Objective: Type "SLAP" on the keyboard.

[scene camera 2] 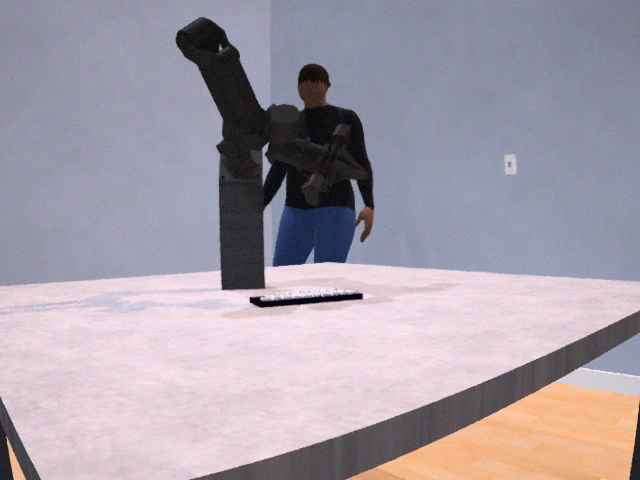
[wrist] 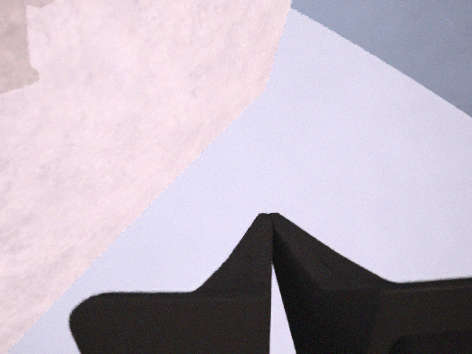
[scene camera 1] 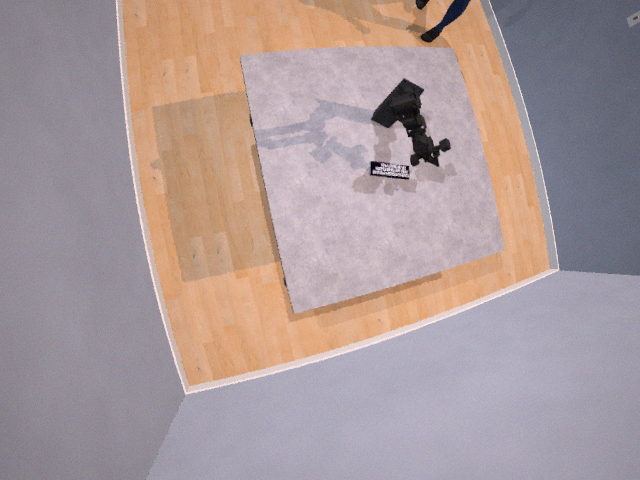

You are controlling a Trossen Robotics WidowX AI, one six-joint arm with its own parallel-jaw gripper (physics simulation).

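Seen in the pictures: gripper, fingertip midpoint: (scene camera 2: pixel 368 176) (wrist: pixel 268 222) (scene camera 1: pixel 438 166); arm's base at its link origin: (scene camera 2: pixel 239 163).
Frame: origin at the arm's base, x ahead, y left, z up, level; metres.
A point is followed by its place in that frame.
Note:
A small black keyboard with white keys (scene camera 1: pixel 390 169) @(x 0.258, y -0.091, z -0.281 m) (scene camera 2: pixel 307 297) @(x 0.281, y -0.113, z -0.284 m) lies flat on the grey table (scene camera 1: pixel 361 248) @(x 0.539, y -0.412, z -0.295 m) (scene camera 2: pixel 258 372) @(x 0.538, y -0.537, z -0.296 m). The single letters are too small to read. My gripper (scene camera 1: pixel 437 164) @(x 0.345, y 0.014, z -0.053 m) (scene camera 2: pixel 369 176) @(x 0.345, y 0.014, z -0.053 m) (wrist: pixel 268 222) @(x 0.345, y 0.014, z -0.053 m) is shut, its two black fingertips touching with nothing between them. It is high above the table. In the first scene view it appears to the right of the keyboard, apart from it. In the wrist view the fingers point past the table's edge towards a pale wall, and the keyboard does not show there.
The arm's tall dark pedestal (scene camera 2: pixel 241 235) @(x 0.019, y -0.015, z -0.170 m) stands on the table behind the keyboard. A person (scene camera 2: pixel 323 155) in a black top and blue trousers stands beyond the table, behind the arm. Shadows of the arm fall around the keyboard.

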